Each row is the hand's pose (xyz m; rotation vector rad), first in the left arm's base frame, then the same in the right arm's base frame.
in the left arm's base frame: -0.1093 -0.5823 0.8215 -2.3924 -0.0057 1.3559
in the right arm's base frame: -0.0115 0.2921 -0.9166 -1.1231 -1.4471 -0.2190
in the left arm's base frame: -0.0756 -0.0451 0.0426 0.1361 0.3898 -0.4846
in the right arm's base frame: -0.3685 0.8998 -0.2844 1.8482 -0.3157 0.6216
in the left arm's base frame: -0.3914 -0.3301 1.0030 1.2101 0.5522 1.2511
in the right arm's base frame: -0.3909 0.2093 -1.0756 -1.2085 1.2601 -2.3727
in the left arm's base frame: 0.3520 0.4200 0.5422 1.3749 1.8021 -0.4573
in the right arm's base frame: -0.5911 0.2061 0.0591 1.3677 1.2147 2.1635
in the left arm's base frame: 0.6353 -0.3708 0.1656 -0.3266 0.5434 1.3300
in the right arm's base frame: 0.2654 0.5421 0.0269 0.3573 -1.6726 1.4251
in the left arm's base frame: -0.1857 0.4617 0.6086 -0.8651 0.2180 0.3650
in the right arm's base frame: -0.9136 0.3632 -0.3490 0.7431 -1.2168 0.3879
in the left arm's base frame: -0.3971 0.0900 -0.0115 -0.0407 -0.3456 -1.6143
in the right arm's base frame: -0.6449 1.0619 -0.4321 2.0631 0.3617 -0.7928
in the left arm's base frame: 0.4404 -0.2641 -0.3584 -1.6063 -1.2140 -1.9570
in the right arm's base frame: 0.1275 1.0781 0.1597 0.5910 0.2266 -2.1017
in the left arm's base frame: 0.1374 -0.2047 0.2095 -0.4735 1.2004 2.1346
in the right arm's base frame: -0.1395 0.6848 -0.2783 -0.8281 -1.4396 1.9009
